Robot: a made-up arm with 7 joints. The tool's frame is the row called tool. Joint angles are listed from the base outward. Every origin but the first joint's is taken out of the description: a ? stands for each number. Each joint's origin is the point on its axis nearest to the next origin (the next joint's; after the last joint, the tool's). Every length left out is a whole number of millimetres.
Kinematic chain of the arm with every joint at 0, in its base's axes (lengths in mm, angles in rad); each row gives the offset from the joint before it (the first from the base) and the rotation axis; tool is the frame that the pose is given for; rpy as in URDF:
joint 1: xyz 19 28 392 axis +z
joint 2: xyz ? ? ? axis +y
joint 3: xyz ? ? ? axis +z
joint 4: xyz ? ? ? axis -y
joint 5: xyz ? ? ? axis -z
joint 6: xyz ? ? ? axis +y
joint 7: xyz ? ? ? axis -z
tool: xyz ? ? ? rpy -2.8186 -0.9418 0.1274
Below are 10 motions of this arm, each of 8 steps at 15 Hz.
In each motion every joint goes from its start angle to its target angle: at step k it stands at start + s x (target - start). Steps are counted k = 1, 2, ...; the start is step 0. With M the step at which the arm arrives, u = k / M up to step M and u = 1 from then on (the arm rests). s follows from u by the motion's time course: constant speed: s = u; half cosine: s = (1 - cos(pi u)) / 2; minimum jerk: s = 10 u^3 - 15 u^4 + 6 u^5.
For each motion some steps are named. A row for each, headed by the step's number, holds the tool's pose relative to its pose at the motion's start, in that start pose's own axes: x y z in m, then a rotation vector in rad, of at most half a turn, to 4 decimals.
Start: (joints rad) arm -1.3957 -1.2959 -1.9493 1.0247 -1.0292 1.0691 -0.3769
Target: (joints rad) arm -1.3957 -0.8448 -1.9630 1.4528 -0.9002 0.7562 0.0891
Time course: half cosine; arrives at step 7
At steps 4, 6, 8:
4: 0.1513 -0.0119 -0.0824 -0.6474 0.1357 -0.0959
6: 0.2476 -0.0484 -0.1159 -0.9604 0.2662 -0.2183
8: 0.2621 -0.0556 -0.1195 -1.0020 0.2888 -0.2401

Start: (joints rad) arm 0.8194 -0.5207 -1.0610 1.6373 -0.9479 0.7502 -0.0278
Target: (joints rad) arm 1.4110 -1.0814 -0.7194 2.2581 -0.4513 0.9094 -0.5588
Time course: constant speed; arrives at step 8
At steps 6, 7, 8:
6: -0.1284 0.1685 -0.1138 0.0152 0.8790 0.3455
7: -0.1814 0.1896 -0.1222 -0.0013 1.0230 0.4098
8: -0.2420 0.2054 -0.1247 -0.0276 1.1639 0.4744

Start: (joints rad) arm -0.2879 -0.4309 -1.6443 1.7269 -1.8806 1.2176 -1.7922
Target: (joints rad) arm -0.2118 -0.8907 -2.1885 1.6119 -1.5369 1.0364 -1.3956
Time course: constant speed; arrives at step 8
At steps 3, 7, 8:
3: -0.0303 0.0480 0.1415 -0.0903 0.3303 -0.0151
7: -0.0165 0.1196 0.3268 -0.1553 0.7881 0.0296
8: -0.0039 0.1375 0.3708 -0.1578 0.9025 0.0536

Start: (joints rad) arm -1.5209 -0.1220 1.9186 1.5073 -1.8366 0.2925 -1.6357
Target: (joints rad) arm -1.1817 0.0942 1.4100 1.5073 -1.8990 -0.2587 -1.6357
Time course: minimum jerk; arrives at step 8
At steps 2, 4, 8:
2: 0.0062 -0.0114 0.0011 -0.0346 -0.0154 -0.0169
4: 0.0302 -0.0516 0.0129 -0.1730 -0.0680 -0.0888
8: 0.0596 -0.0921 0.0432 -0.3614 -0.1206 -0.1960

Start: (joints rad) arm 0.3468 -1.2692 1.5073 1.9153 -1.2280 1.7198 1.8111
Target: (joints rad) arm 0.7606 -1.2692 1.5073 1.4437 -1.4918 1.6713 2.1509
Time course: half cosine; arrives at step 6
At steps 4, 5, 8:
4: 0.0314 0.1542 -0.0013 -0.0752 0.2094 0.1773
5: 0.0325 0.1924 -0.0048 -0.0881 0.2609 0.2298
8: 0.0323 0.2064 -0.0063 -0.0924 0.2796 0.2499

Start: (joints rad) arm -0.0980 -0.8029 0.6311 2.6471 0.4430 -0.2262 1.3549
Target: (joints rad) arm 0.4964 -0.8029 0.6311 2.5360 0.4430 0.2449 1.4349
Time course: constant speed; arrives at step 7
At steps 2, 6, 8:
2: 0.0438 -0.0188 0.0768 -0.1919 0.0108 0.0243
6: 0.1523 -0.0243 0.2092 -0.5713 -0.0202 0.1177
8: 0.1824 -0.0196 0.2367 -0.6629 -0.0393 0.1499

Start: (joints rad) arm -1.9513 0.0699 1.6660 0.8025 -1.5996 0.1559 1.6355
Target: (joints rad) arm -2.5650 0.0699 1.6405 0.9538 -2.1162 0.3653 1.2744
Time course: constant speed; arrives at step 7
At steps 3, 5, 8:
3: -0.0208 0.0945 -0.0027 -0.0357 -0.0964 -0.3427
5: -0.0299 0.1592 -0.0207 -0.0607 -0.2148 -0.5626
8: -0.0339 0.2215 -0.0522 -0.0826 -0.3760 -0.7665

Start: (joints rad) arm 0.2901 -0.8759 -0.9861 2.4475 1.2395 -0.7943 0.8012
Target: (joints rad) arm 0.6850 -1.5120 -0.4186 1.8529 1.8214 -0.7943 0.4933
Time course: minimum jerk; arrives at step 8
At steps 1, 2, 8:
1: 0.0004 0.0052 0.0078 -0.0188 0.0088 -0.0153
2: 0.0047 0.0343 0.0479 -0.1219 0.0539 -0.0974
8: 0.1844 0.3057 0.2585 -1.2061 0.2312 -0.7563

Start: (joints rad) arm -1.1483 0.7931 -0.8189 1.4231 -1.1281 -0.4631 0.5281
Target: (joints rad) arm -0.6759 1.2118 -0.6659 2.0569 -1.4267 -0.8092 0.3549
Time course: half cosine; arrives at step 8
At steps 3, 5, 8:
3: 0.0416 -0.0818 0.0997 0.3605 0.2265 -0.1718
5: 0.0964 -0.2165 0.1832 0.7900 0.5227 -0.3771
8: 0.1354 -0.3397 0.2147 1.1186 0.7717 -0.5374

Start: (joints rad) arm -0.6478 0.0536 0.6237 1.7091 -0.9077 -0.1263 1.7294
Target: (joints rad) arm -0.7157 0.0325 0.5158 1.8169 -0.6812 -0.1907 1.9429
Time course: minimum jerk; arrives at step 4
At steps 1, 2, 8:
1: 0.0051 0.0019 0.0056 -0.0304 0.0303 0.0157
2: 0.0262 0.0086 0.0254 -0.1383 0.1492 0.0813
8: 0.0556 0.0152 0.0468 -0.2540 0.3030 0.1762

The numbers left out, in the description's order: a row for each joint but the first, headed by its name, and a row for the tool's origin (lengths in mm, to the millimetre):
joint 2: -28 25 0
joint 3: -20 0 521
joint 4: 21 13 0
joint 5: 40 0 -186
joint 6: 9 28 0
joint 7: 98 0 -86
tool: 5 4 0

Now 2 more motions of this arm.
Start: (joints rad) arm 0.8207 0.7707 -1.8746 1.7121 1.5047 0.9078 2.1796
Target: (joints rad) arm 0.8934 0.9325 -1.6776 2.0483 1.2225 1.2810 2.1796
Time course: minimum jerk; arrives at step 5
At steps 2, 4, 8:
2: -0.0329 0.0797 -0.0139 0.0570 0.0194 -0.2590
4: -0.0555 0.2443 -0.0294 0.1940 0.0856 -0.7326
8: -0.0550 0.2593 -0.0300 0.2086 0.0934 -0.7737

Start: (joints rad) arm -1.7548 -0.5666 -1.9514 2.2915 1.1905 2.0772 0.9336
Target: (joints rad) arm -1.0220 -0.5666 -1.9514 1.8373 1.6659 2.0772 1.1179
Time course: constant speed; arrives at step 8
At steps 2, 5, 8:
2: -0.0089 0.0112 0.0861 -0.0644 -0.2744 0.1530
5: -0.0515 0.0351 0.2071 -0.2136 -0.6626 0.3854
8: -0.1260 0.0677 0.3104 -0.4276 -1.0135 0.6143

